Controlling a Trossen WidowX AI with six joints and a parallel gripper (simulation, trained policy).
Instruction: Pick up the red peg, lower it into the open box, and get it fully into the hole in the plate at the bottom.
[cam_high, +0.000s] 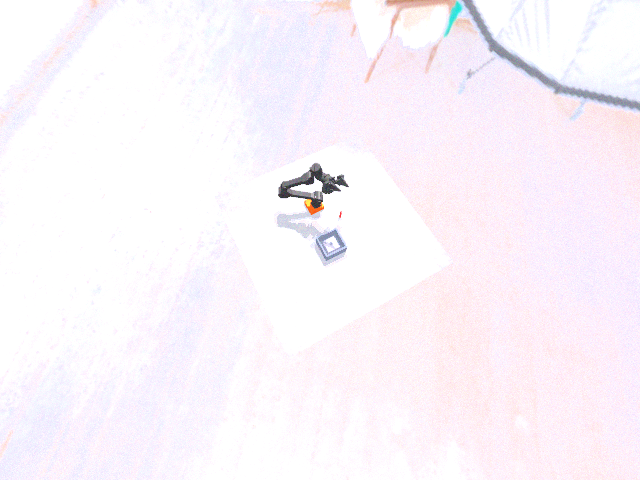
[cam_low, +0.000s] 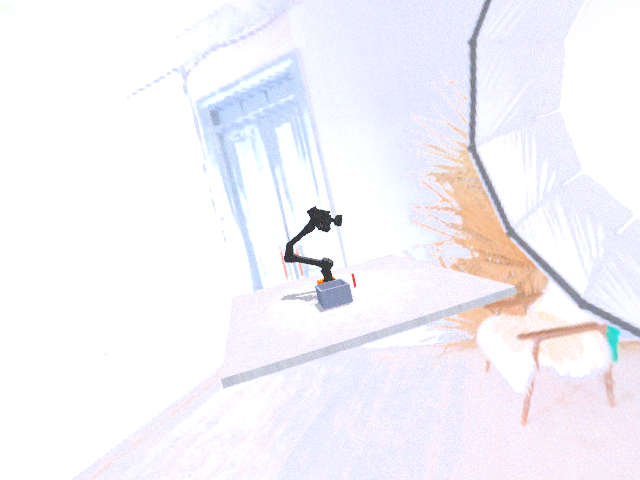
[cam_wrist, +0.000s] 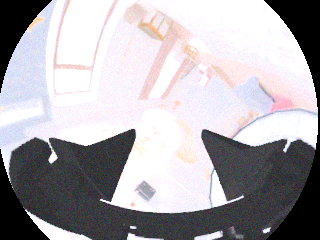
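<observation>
My gripper tip is 420 mm above the red peg, 40 mm to the right of it and 30 mm past it. Round my gripper tip: grey box (430 mm below, 160 mm to the right, 120 mm ahead); pale plate (410 mm below, 160 mm to the right, 120 mm ahead).
</observation>
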